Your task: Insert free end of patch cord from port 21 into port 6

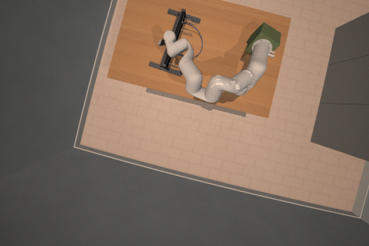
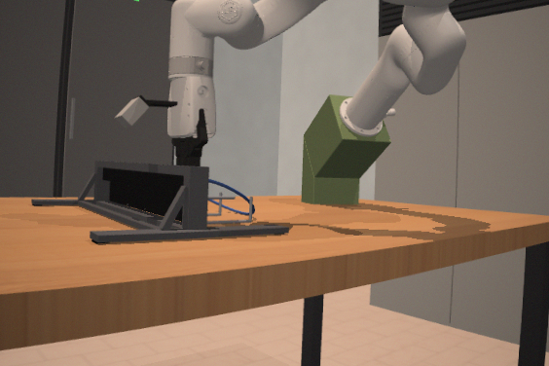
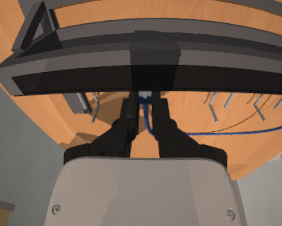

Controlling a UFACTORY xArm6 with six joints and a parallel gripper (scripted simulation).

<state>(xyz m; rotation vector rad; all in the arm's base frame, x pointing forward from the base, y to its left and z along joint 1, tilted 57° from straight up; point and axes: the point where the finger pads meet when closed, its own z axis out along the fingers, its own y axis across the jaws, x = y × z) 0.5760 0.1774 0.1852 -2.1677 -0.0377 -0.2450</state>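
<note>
Now: the plug 20 mm ahead of my hand and 10 mm below it.
</note>
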